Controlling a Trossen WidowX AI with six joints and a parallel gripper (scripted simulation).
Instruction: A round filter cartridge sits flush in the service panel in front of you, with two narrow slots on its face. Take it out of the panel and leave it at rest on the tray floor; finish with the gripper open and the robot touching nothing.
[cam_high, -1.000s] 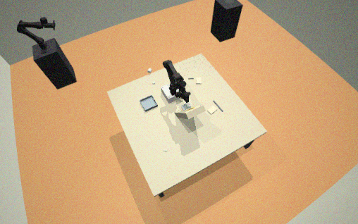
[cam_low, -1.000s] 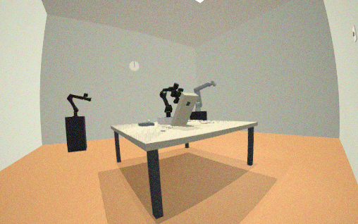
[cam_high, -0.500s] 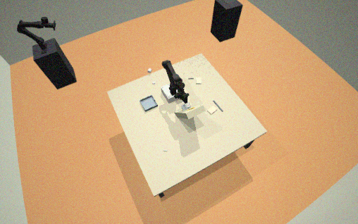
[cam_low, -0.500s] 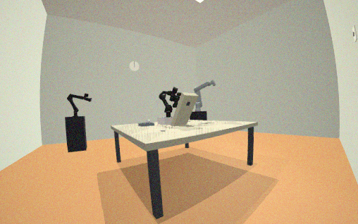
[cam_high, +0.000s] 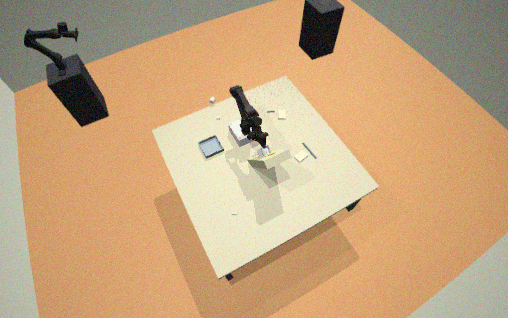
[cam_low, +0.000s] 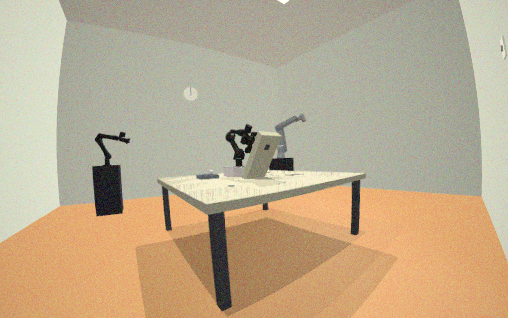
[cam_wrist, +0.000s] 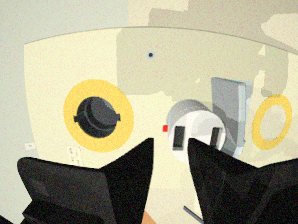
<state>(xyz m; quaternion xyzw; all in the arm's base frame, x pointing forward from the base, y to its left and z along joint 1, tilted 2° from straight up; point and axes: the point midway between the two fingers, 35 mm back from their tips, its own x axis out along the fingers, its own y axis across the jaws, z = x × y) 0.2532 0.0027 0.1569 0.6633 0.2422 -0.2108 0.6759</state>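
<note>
Right now my gripper tip is 10 mm short of the white round filter cartridge and 30 mm above it. Also, from my gripper tip: service panel: 50 mm ahead, 50 mm below; then blue-grey tray: 320 mm behind, 290 mm to the right, 220 mm below.
</note>
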